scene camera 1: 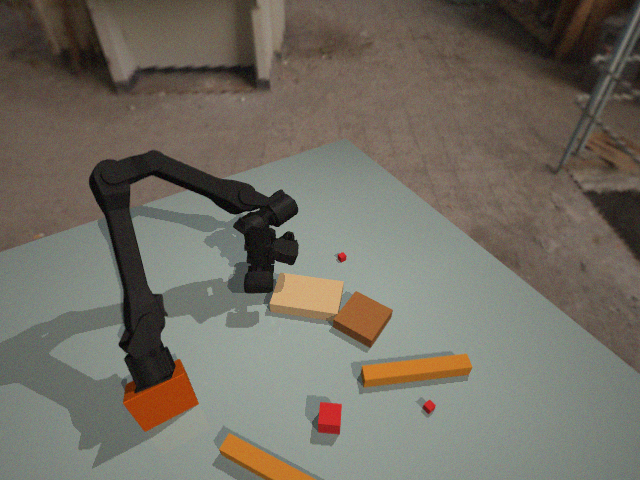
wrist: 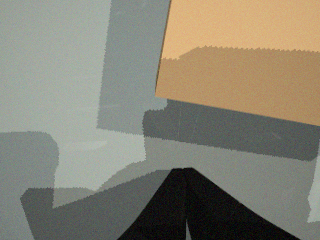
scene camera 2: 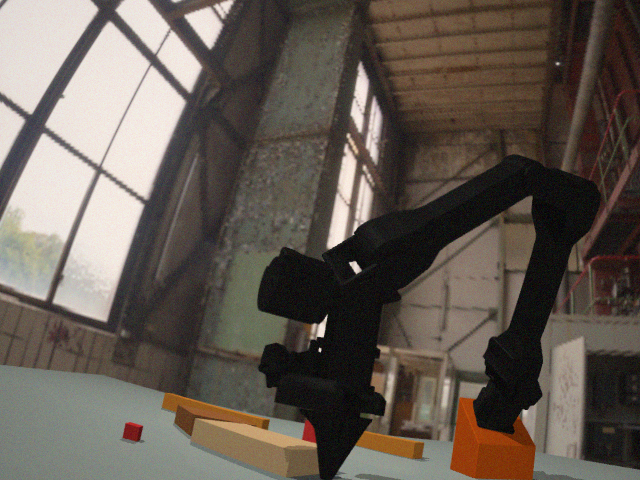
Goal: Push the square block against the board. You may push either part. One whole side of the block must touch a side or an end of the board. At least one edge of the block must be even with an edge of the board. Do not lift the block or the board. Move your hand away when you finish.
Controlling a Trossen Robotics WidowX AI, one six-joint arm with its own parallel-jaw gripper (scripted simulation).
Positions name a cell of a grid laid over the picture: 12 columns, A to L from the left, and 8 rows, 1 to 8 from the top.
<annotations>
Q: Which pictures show the brown square block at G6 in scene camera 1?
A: Scene camera 1 and scene camera 2 only.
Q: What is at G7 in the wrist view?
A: The gripper.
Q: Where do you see a brown square block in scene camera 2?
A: D7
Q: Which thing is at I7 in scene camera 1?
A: An orange bar.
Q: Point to a tan board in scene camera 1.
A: F5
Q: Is the gripper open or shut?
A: Shut.
</annotations>
